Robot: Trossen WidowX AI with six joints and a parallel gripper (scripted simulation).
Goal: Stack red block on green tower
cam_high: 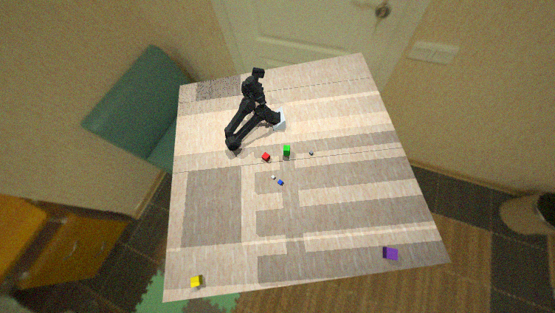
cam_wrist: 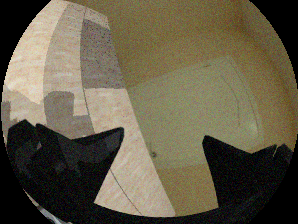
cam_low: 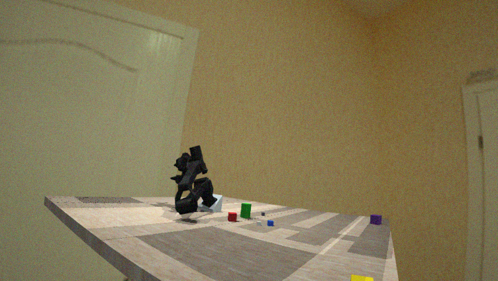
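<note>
Now: gripper tip 43 cm short of the red block, 5 cm to the right of it and 16 cm above it. From my gripper tip the other things lie so: tiny dark cube: 42 cm ahead, 31 cm to the left, 17 cm below; small white cube: 55 cm ahead, 9 cm to the left, 17 cm below; blue cube: 58 cm ahead, 13 cm to the left, 17 cm below.
</note>
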